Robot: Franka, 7 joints.
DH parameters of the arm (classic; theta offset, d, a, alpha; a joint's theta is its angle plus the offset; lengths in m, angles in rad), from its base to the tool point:
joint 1: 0 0.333 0 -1.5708
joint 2: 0 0 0 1.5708
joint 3: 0 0.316 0.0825 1.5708
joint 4: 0 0 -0.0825 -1.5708
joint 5: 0 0.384 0 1.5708
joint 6: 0 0 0.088 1.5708
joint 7: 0 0.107 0 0
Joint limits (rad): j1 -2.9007..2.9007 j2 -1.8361..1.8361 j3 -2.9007..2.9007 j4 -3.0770..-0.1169 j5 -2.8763..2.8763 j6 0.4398..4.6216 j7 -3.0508..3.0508
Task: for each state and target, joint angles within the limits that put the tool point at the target. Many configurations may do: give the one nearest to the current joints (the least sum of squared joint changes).
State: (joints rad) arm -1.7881 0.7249 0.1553 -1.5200 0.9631 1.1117 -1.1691
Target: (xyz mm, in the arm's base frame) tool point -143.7 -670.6 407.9
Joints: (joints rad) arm -1.9669 0.6565 0.0336 -1.2486 1.0329 1.2803 -1.1691
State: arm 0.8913 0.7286 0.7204 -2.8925 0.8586 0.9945 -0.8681
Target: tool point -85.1 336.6 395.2
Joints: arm 0.7779 0.1240 0.7404 -2.3694 0.9921 0.5272 -0.8681
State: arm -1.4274 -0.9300 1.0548 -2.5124 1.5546 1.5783 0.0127
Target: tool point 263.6 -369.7 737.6
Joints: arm -1.8921 -0.5767 0.5462 -2.0000 1.6807 1.8120 0.0127
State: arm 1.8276 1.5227 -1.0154 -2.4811 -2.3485 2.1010 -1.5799
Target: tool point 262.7 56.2 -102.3
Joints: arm 1.7864 1.5869 -0.5032 -2.4057 -2.3805 2.1837 -1.5799
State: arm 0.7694 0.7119 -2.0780 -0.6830 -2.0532 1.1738 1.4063
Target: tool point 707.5 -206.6 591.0
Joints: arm 0.2584 1.3609 -1.5975 -1.0101 -2.0546 1.3294 1.4063
